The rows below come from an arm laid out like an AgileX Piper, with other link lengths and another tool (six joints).
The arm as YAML. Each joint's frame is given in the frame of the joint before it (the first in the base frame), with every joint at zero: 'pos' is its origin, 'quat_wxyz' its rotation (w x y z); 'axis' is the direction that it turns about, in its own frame. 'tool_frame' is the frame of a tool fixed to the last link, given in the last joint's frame.
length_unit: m
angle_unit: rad
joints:
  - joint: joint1
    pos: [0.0, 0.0, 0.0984]
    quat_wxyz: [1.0, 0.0, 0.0, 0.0]
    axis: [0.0, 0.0, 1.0]
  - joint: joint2
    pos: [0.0, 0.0, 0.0]
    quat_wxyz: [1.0, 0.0, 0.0, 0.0]
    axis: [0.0, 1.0, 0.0]
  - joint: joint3
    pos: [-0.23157, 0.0, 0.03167]
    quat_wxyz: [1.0, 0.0, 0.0, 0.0]
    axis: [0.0, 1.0, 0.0]
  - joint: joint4
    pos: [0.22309, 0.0, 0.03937]
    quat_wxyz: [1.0, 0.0, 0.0, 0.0]
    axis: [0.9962, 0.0, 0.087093]
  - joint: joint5
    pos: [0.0, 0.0, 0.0]
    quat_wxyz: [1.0, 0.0, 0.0, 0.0]
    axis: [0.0, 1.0, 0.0]
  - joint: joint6
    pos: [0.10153, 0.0, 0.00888]
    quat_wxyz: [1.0, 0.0, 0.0, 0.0]
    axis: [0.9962, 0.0, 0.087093]
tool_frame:
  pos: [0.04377, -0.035, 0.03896]
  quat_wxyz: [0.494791, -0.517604, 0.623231, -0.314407]
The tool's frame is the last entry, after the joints.
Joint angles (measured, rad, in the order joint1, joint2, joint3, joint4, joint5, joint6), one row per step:
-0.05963, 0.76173, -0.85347, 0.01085, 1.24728, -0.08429
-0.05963, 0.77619, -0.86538, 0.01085, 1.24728, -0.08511
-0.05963, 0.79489, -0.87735, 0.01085, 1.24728, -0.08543
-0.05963, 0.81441, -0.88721, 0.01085, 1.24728, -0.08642
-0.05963, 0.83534, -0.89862, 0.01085, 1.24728, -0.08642
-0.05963, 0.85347, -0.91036, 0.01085, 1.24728, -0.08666
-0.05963, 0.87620, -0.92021, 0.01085, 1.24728, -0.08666
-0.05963, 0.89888, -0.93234, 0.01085, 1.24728, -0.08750
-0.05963, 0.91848, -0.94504, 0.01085, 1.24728, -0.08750
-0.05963, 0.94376, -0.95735, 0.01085, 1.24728, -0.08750
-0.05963, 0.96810, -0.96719, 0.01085, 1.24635, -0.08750
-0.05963, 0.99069, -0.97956, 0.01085, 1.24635, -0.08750
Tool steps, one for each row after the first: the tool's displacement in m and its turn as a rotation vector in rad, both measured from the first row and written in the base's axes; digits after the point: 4 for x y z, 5 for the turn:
0.0025, -0.0001, 0.0013, -0.00024, 0.00256, 0.00072
0.0057, -0.0003, 0.0017, 0.00001, 0.00928, 0.00100
0.0088, -0.0004, 0.0013, 0.00012, 0.01894, 0.00188
0.0122, -0.0007, 0.0011, 0.00070, 0.02845, 0.00188
0.0154, -0.0008, 0.0014, 0.00097, 0.03483, 0.00210
0.0190, -0.0010, 0.0001, 0.00175, 0.04769, 0.00210
0.0228, -0.0012, -0.0005, 0.00201, 0.05823, 0.00286
0.0262, -0.0014, -0.0004, 0.00243, 0.06512, 0.00286
0.0304, -0.0017, -0.0017, 0.00322, 0.07806, 0.00287
0.0344, -0.0019, -0.0036, 0.00405, 0.09161, 0.00287
0.0383, -0.0022, -0.0045, 0.00468, 0.10181, 0.00288

